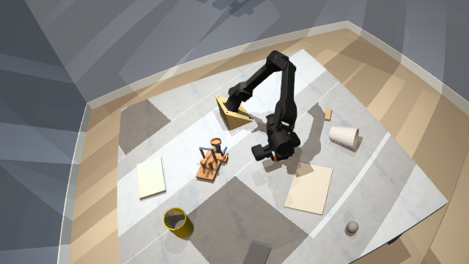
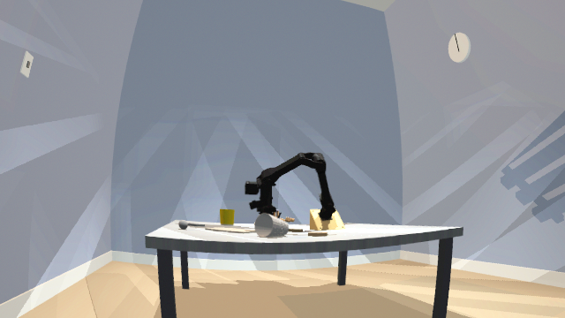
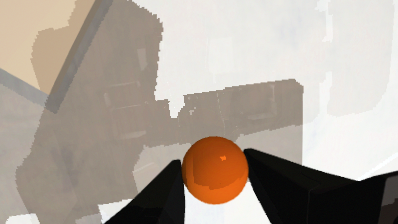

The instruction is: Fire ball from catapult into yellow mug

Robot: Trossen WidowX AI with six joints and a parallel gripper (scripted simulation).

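Now: the catapult 16 cm behind my gripper tip, 21 cm to the right of it and 3 cm above it. The rest, counted from my gripper tip: grey ball: 42 cm ahead, 6 cm to the left; then orange ball: 1 cm above; then flat tan board: 18 cm ahead, 4 cm to the left, 2 cm below.
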